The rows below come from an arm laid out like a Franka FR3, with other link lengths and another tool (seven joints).
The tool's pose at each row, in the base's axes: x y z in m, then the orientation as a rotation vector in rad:
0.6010, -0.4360, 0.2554, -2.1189, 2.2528, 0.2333
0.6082, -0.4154, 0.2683, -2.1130, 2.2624, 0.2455
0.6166, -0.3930, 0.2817, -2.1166, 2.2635, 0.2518
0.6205, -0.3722, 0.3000, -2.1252, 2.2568, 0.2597
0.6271, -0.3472, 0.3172, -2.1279, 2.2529, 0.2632
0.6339, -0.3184, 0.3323, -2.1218, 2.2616, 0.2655
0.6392, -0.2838, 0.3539, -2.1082, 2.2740, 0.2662
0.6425, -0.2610, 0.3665, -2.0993, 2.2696, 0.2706
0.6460, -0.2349, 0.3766, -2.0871, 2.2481, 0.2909
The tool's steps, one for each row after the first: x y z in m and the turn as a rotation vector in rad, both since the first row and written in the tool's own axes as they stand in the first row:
-0.0226, -0.0050, -0.0105, -0.0078, -0.0027, 0.0074
-0.0470, -0.0110, -0.0213, -0.0133, -0.0026, 0.0066
-0.0703, -0.0122, -0.0368, -0.0185, -0.0046, -0.0002
-0.0977, -0.0160, -0.0508, -0.0199, -0.0065, -0.0031
-0.1286, -0.0199, -0.0623, -0.0220, -0.0060, 0.0037
-0.1660, -0.0215, -0.0793, -0.0215, -0.0069, 0.0155
-0.1905, -0.0225, -0.0889, -0.0177, -0.0158, 0.0172
-0.2179, -0.0237, -0.0956, -0.0134, -0.0416, 0.0122

